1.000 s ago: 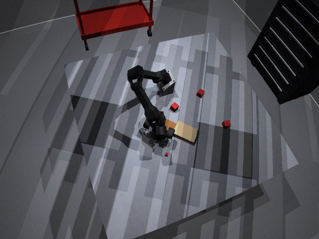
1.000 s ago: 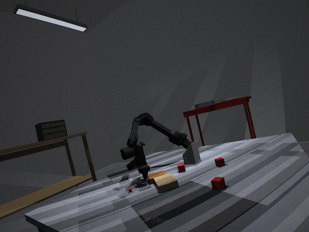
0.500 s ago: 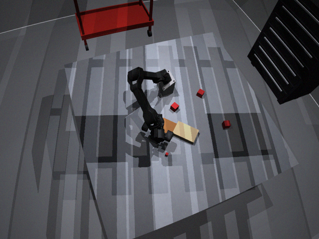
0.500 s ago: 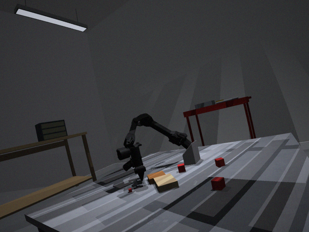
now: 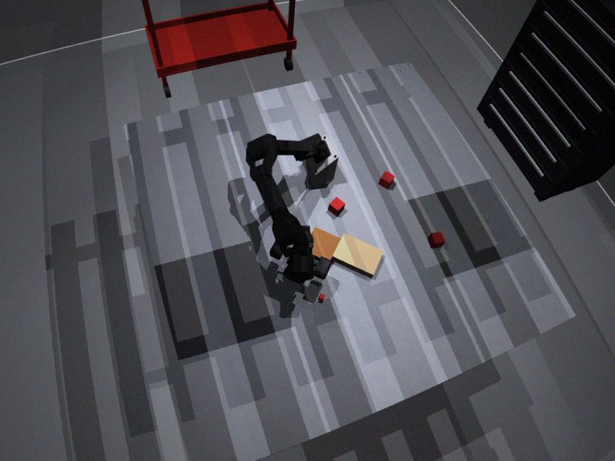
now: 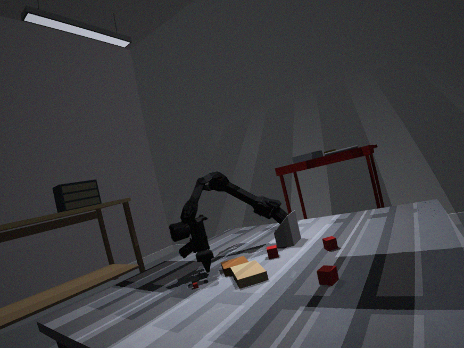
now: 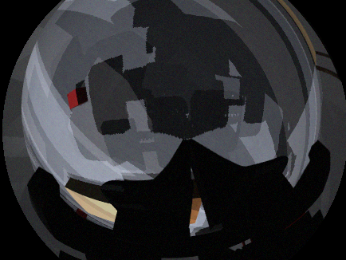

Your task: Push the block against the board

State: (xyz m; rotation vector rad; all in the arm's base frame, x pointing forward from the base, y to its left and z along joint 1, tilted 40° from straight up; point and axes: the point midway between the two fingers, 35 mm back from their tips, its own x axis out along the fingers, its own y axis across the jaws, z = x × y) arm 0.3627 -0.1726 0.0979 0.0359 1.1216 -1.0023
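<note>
My gripper tip is 100 mm to the right of the square block, 50 mm past it and 10 mm below it. From my gripper tip the other things lie so: tiny red cube 110 mm ahead, 40 mm to the left; tan board 200 mm to the left, 10 mm ahead, 10 mm above.
</note>
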